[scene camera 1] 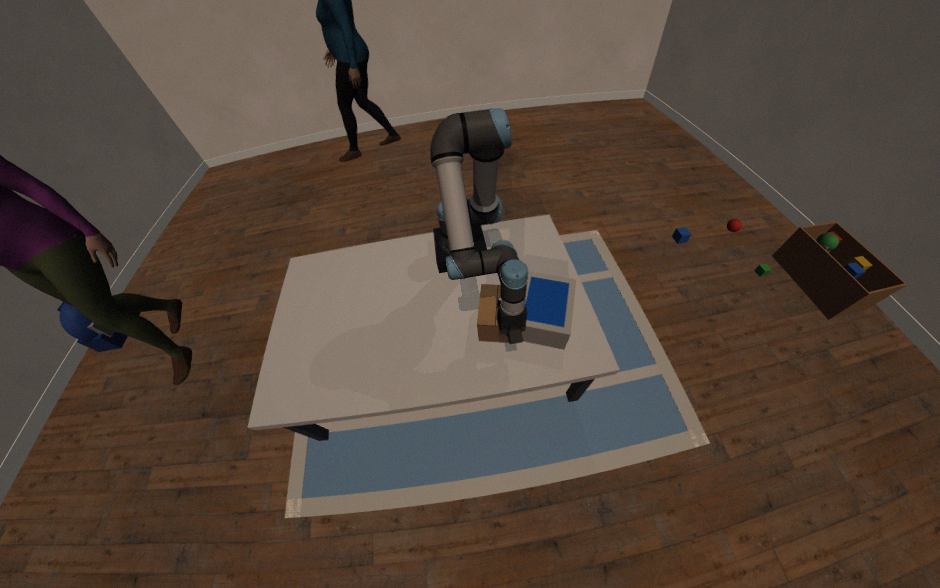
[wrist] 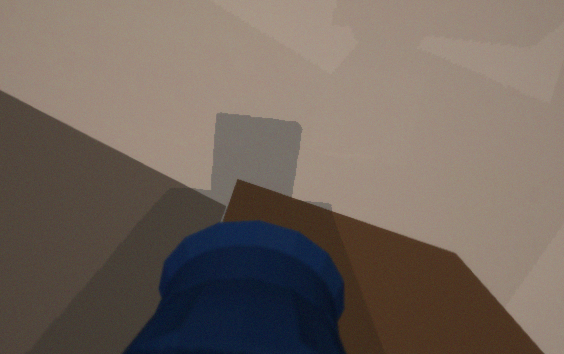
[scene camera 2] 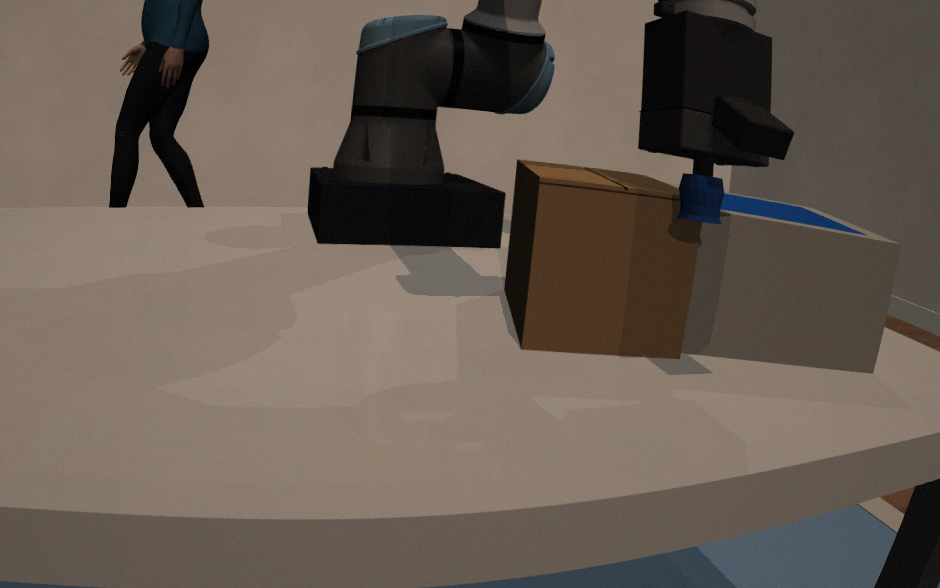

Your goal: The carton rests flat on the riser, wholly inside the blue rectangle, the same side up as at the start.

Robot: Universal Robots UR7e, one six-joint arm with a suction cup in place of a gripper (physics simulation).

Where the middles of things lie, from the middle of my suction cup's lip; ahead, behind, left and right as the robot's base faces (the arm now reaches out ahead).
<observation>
The brown carton [scene camera 2: 598, 263] is 12 cm behind my suction cup, 6 cm below it and 3 cm to the right of it. The rest, counted from my suction cup: grey riser [scene camera 2: 780, 283] 16 cm to the left, 11 cm behind, 7 cm below.
</observation>
